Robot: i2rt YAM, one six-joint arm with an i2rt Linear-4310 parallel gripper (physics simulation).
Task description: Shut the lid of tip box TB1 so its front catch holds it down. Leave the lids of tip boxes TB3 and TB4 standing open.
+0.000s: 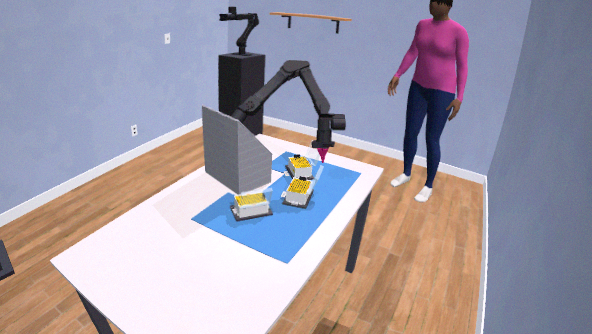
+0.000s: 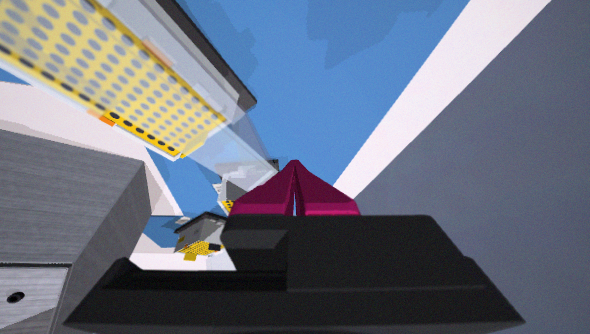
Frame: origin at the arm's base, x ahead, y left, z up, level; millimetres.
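Seen in the pictures: gripper, fingertip midpoint: point(image 1: 322, 162) point(image 2: 294, 166); arm's base, origin of the base link: point(image 1: 232, 125).
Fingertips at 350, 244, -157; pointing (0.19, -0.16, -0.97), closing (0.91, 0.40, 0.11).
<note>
Pixels of each thing's top centre, then the offset from my fingertips to it, as dx, dy, dz. "spot": a spot on its surface instead. Level surfaces: height alone.
- middle box's clear lid, surface spot: point(image 1: 318, 175) spot: +91, -181, +41
- front-left box's clear lid, surface spot: point(image 1: 268, 193) spot: +18, -408, +29
- blue mat, its level: dz -101
- white table, its level: dz -104
Three white tip boxes with yellow racks stand on the blue mat: a back one point(image 1: 300, 164) point(image 2: 145, 85), a middle one point(image 1: 298, 188) point(image 2: 231, 192) and a front-left one point(image 1: 251, 206) point(image 2: 199, 246). Labels are not readable, so I cannot tell which is TB1, TB3 or TB4. The clear lid point(image 1: 313, 155) point(image 2: 227, 155) of the back box stands open, as does the middle box's clear lid point(image 1: 318, 175). The front-left box's clear lid point(image 1: 268, 193) also appears raised. My gripper point(image 1: 323, 161) point(image 2: 294, 166) is shut and empty, its magenta tips close beside the back box's lid; contact is unclear.
A tall grey wedge-shaped block point(image 1: 220, 150) point(image 2: 65, 185) stands left of the boxes. The blue mat point(image 1: 280, 245) point(image 2: 330, 115) lies on the white table point(image 1: 165, 270). A person point(image 1: 440, 60) stands beyond the table, and another arm point(image 1: 248, 32) stands on a black pedestal point(image 1: 241, 80).
</note>
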